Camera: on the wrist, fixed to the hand. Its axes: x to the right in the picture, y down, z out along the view.
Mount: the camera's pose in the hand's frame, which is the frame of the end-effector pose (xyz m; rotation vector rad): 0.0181 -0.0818 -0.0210 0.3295 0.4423 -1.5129
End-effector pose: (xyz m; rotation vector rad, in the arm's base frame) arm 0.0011 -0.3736 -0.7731 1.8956 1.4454 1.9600
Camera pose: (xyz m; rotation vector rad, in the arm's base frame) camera -0.0644 -0.3285 -0.8068 -0.0357 2.2670 1.2792
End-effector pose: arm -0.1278 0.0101 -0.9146 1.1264 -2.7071 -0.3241
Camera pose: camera -0.0798 -0.0617 -0.9151 2.6867 -1.0912 0.2032
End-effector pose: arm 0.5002 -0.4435 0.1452 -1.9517 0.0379 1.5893
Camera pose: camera 0.5556 -0.3807 0.1665 -1.3117 -0.7507 0.1326
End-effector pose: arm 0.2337 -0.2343 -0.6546 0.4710 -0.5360 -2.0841
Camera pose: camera 0.1795 -0.2131 -0.7184 -1.4015 0.1534 2.2441
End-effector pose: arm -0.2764 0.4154 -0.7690 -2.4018 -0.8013 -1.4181
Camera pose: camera -0.3312 0.4789 -0.7486 0.8124 2.3900 1.6228
